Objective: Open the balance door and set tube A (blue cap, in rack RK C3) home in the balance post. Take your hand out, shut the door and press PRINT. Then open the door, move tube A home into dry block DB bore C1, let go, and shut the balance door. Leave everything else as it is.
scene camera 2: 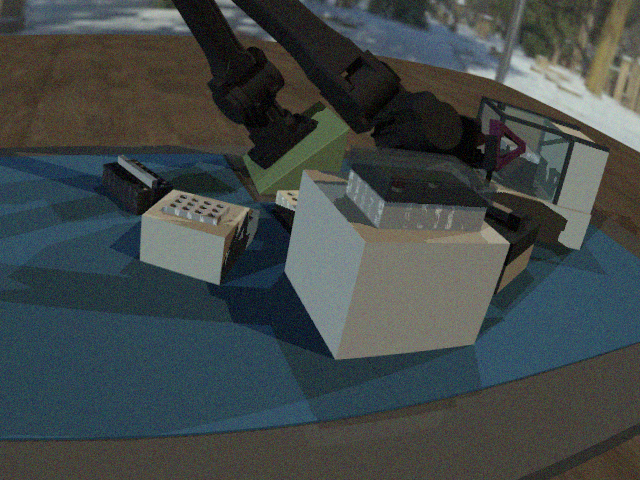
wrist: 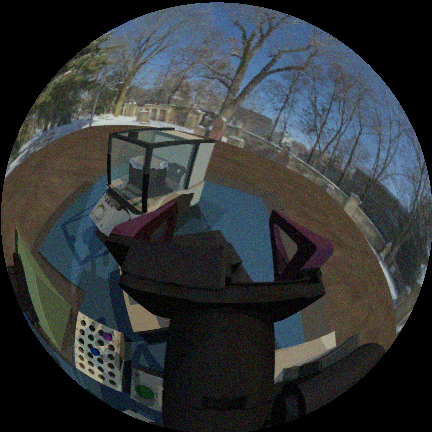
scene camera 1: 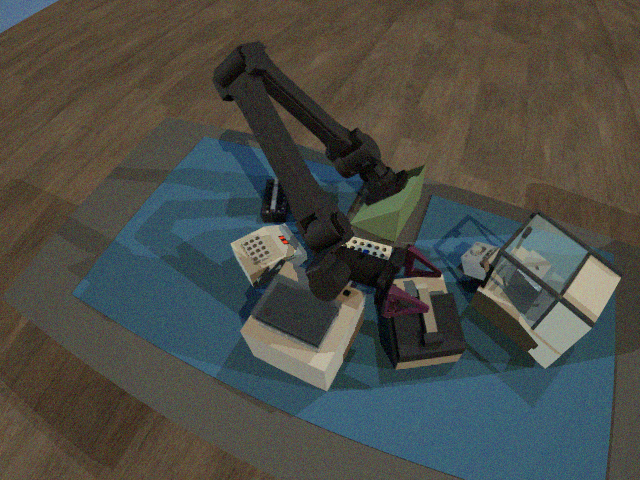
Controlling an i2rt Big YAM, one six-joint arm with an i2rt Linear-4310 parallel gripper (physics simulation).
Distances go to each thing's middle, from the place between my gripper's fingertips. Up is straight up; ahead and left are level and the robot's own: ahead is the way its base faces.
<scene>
I see the beige box with dark lid [scene camera 2: 393,257] 100 mm ahead of my hand, 220 mm to the right of it and 100 mm below it. Also, from my hand: glass-box balance [scene camera 1: 545,289] (150 mm behind, 240 mm to the left, 80 mm below).
</scene>
